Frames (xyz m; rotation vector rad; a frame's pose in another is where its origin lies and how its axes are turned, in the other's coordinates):
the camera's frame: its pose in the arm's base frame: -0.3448 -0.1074 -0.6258 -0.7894 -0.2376 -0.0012
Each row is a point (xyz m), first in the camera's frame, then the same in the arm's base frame.
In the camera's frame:
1: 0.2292 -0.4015 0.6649
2: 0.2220 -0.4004 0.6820
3: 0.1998 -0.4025 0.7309
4: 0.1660 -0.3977 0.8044
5: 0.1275 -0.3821 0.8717
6: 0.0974 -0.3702 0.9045
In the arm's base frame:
1: -0.2981 0.0968 0.1565
2: -0.3086 0.1090 0.1658
3: -0.3407 0.1400 0.1957
4: -0.3887 0.1921 0.2351
5: -0.4390 0.2470 0.2617
6: -0.4742 0.2758 0.2692

